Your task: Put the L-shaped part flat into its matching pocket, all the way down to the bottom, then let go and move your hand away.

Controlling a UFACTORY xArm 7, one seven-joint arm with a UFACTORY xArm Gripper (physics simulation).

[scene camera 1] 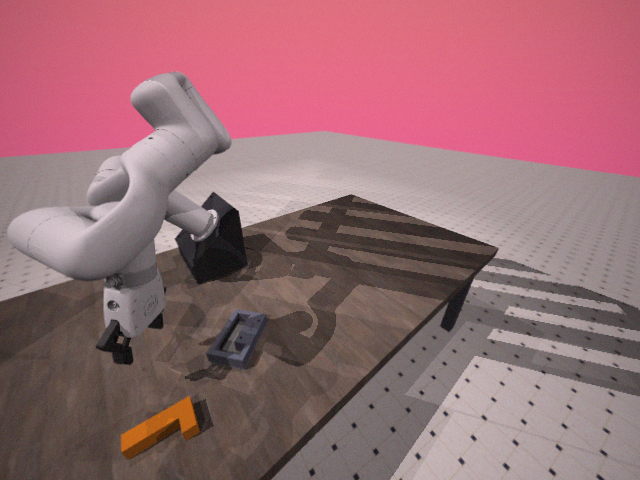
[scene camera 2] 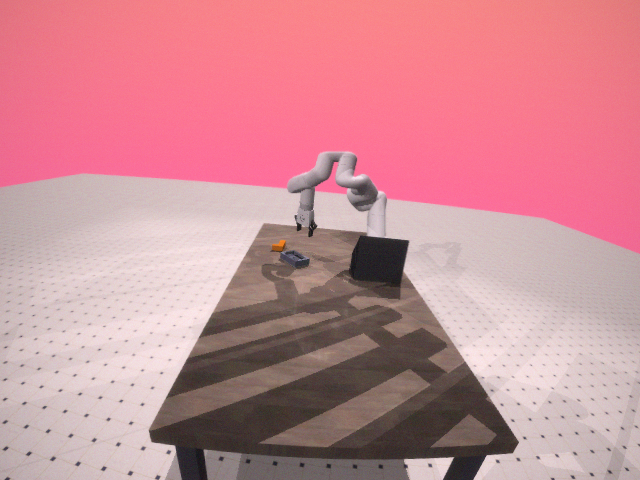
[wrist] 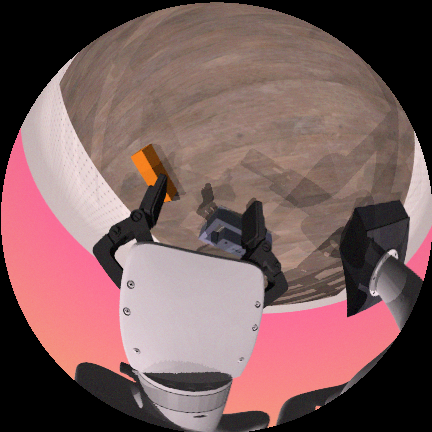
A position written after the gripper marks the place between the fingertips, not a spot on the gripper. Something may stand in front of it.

The gripper [scene camera 1: 141,343] is open, with nothing in its grasp. Also in view: an orange L-shaped part [scene camera 1: 182,414]. Further things: a blue-grey pocket block [scene camera 1: 233,347].
The orange L-shaped part shows as well in the wrist view [wrist: 146,160]. The gripper shows as well in the wrist view [wrist: 208,195]. The blue-grey pocket block is seen too in the wrist view [wrist: 222,229].
